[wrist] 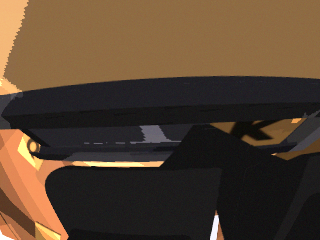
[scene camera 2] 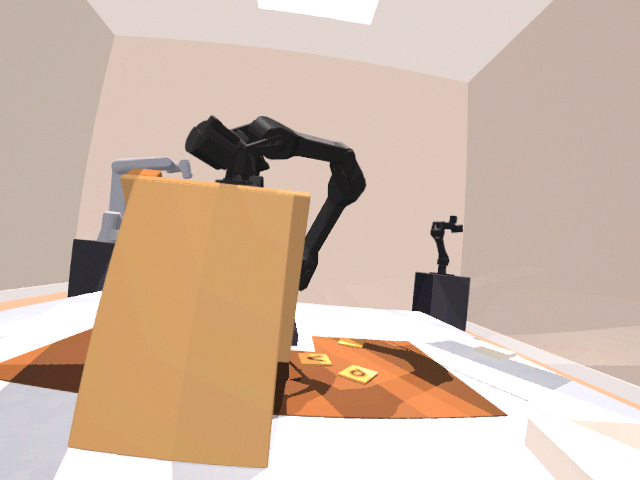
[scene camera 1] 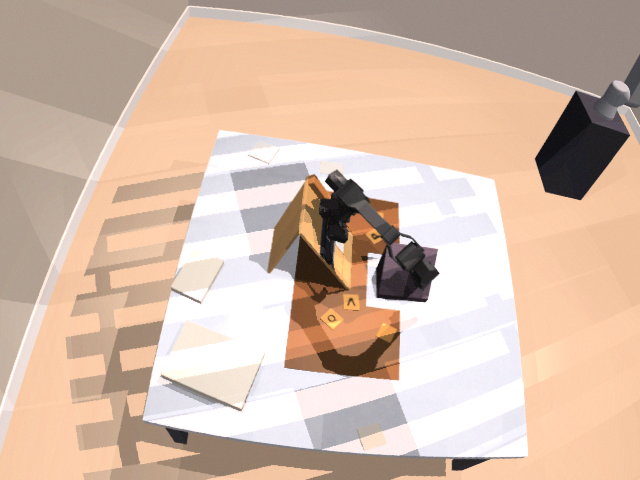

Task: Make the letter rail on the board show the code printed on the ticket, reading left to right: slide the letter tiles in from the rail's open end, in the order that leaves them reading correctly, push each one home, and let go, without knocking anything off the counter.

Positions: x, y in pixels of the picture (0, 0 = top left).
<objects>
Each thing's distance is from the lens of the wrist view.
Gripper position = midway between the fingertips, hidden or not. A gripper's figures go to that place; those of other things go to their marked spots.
my gripper [wrist: 200, 133]: 10 cm
k tile [wrist: 256, 132]: 12 cm
tan board [wrist: 112, 90]: 8 cm
The marked spots on the tan board and the k tile are 8 cm apart.
</objects>
